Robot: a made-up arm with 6 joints. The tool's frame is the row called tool.
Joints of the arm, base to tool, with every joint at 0 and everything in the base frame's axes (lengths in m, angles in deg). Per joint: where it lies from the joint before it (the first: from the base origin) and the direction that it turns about. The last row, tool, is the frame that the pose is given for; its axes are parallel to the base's.
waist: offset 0.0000 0.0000 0.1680 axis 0 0 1
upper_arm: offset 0.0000 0.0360 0.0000 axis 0 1 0
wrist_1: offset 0.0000 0.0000 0.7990 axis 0 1 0
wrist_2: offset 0.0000 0.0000 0.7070 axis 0 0 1
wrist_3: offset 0.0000 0.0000 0.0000 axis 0 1 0
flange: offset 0.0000 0.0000 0.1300 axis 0 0 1
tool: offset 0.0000 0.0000 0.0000
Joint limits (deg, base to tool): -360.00..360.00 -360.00..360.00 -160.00..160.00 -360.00..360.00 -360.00..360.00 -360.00..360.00
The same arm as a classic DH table. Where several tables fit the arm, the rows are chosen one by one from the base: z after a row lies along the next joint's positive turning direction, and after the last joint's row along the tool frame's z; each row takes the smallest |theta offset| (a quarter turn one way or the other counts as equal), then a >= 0, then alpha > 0; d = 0 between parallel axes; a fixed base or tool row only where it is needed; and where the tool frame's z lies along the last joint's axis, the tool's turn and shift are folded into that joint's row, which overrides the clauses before.
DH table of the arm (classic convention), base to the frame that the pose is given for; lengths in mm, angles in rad. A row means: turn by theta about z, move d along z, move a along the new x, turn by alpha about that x. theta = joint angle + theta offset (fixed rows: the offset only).
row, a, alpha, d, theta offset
waist, 0, -1.5708, 168, 0
upper_arm, 799, 0, 0, -1.5708
wrist_1, 0, 1.5708, 36, 1.5708
wrist_2, 0, -1.5708, 707, 0
wrist_3, 0, 1.5708, 0, 0
flange, 0, 0, 130, 0
Joint limits (rad, base to tool): -6.2832..6.2832 -6.2832..6.2832 -2.7925..2.7925 -6.2832..6.2832 -6.2832..6.2832 -6.2832..6.2832

